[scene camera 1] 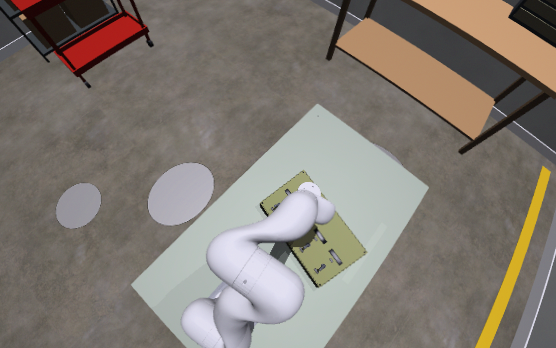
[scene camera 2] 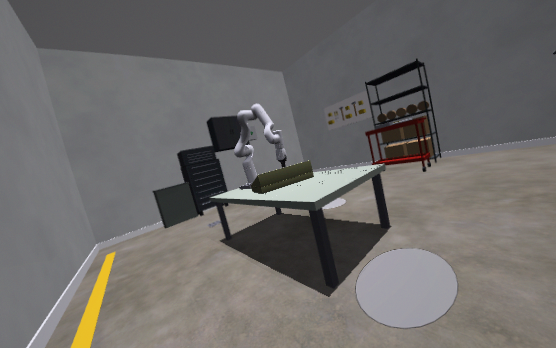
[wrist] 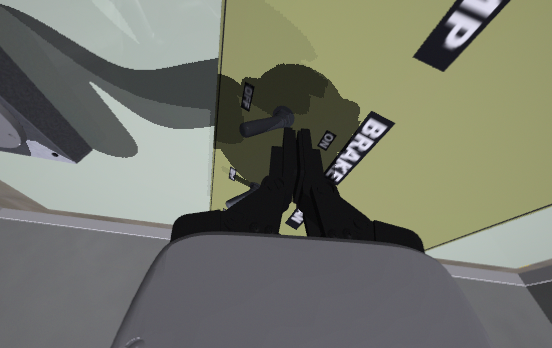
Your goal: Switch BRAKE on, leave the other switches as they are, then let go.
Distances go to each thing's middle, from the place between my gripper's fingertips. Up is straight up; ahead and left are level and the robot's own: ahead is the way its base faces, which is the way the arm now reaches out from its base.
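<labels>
I see the olive switch panel (scene camera 1: 334,245), and it sits 40 mm ahead of my hand, 90 mm to the right of it and 70 mm below it.
</labels>
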